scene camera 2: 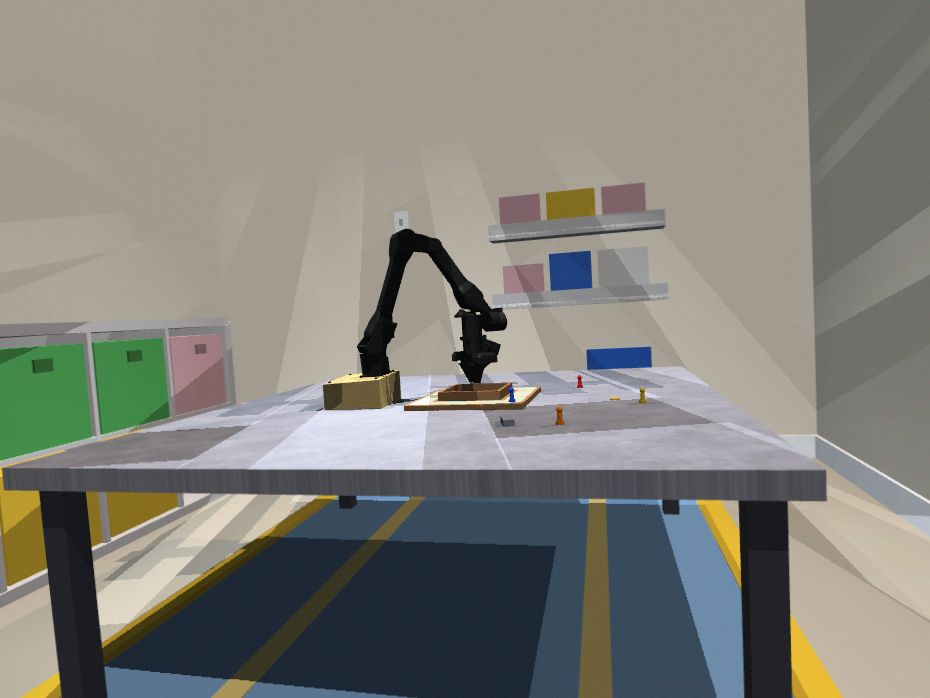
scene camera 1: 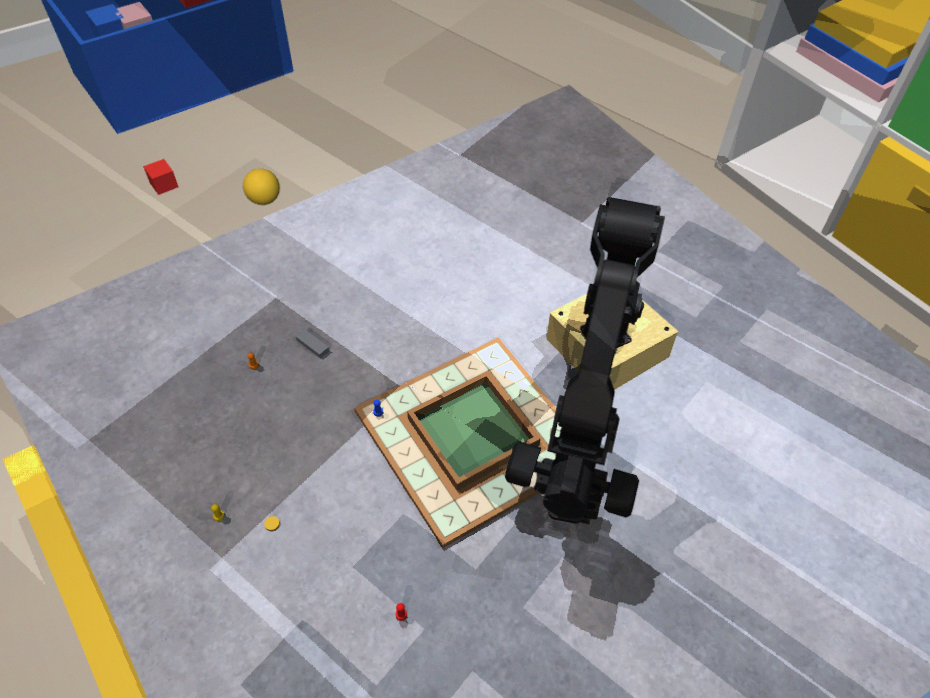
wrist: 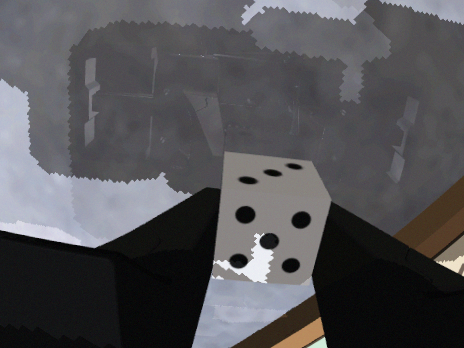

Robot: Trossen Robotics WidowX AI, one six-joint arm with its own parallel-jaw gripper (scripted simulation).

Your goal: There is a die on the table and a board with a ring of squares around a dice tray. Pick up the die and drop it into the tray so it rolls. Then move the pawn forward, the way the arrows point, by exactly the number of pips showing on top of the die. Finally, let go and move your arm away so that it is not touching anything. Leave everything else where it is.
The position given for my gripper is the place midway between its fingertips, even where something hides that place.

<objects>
my gripper: scene camera 2 475, 387; scene camera 1 565, 504; wrist 265, 210
</objects>
